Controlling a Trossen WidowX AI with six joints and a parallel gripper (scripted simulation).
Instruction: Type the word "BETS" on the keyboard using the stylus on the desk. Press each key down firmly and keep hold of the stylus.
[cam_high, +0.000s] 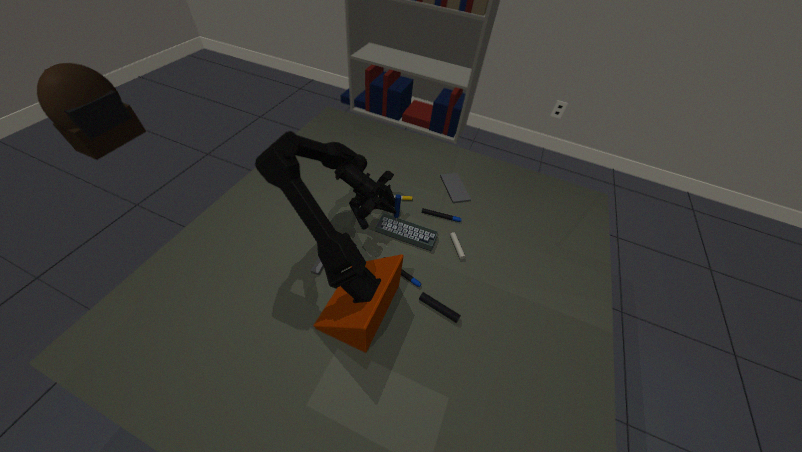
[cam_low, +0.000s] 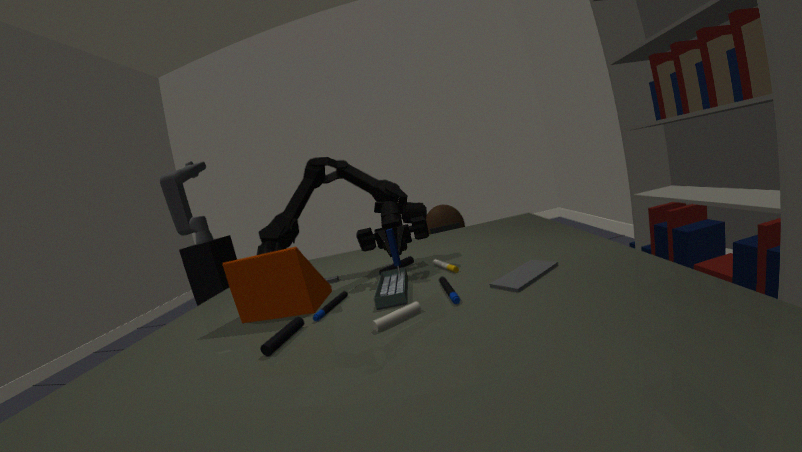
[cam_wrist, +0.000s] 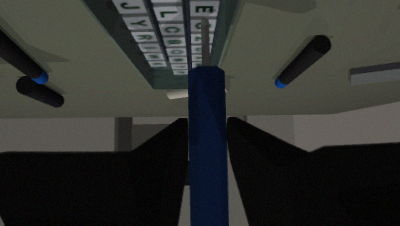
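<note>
Right now my gripper tip is 220 mm to the left of the white cylinder and 70 mm above it. The rest, counted from my gripper tip: blue stylus (10 mm below); then yellow-tipped marker (120 mm ahead, 40 mm to the left, 70 mm below); then grey slab (270 mm ahead, 140 mm to the right, 70 mm below).
</note>
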